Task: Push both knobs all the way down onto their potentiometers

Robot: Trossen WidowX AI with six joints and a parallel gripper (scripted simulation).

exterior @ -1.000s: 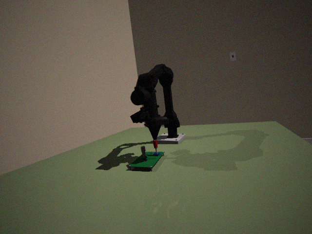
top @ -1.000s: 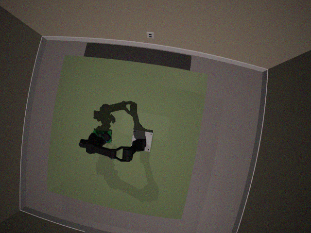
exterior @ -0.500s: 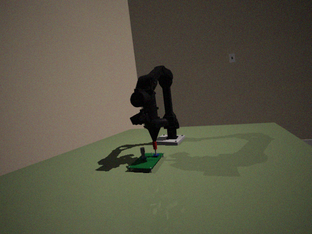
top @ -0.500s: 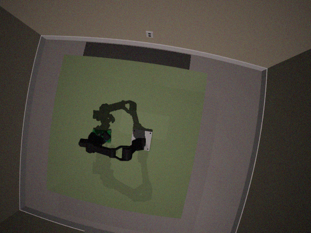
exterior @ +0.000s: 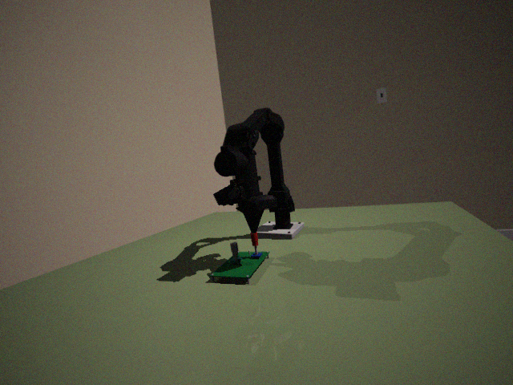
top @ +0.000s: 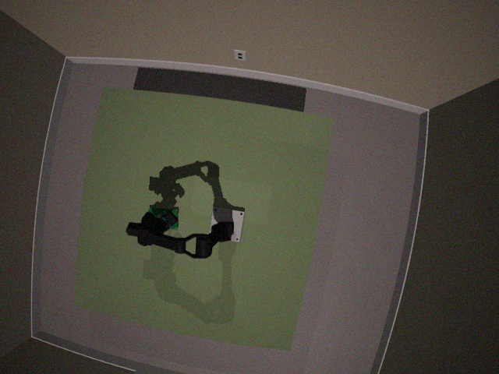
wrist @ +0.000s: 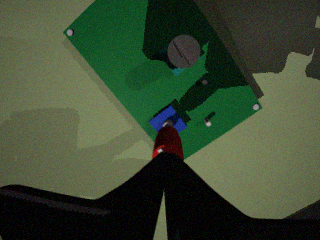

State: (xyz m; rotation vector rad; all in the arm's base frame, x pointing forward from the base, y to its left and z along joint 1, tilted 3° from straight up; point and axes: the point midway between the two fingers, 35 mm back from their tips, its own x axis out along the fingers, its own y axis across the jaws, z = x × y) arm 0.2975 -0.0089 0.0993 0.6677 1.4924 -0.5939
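My gripper tip is 1 cm above the red knob. Round my gripper tip: grey knob (4 cm to the right, 4 cm ahead, 3 cm below).
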